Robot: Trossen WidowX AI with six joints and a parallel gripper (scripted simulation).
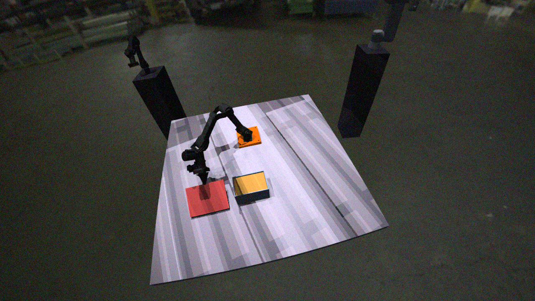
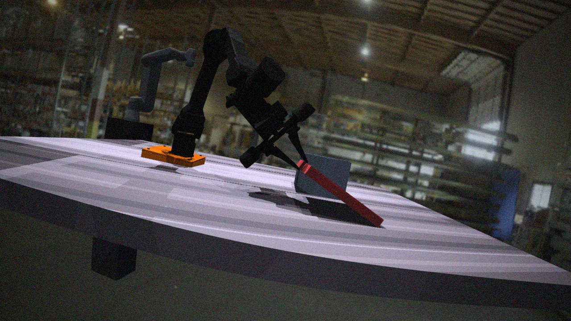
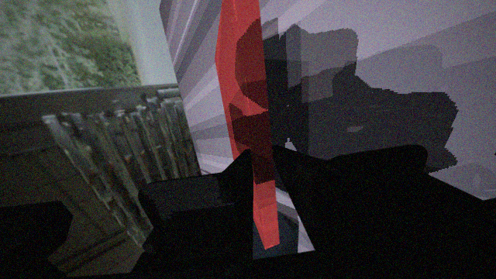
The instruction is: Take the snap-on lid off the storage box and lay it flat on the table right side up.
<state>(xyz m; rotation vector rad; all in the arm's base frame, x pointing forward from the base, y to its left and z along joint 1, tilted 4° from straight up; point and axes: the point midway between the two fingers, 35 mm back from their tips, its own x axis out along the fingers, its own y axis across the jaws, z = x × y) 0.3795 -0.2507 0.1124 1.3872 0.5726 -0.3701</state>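
Right now my gripper tip is 80 mm short of the red lid, 30 mm above it and 10 mm to the right of it. From my gripper tip the other things lie so: dark storage box: 280 mm to the left, 30 mm below, 30 mm ahead.
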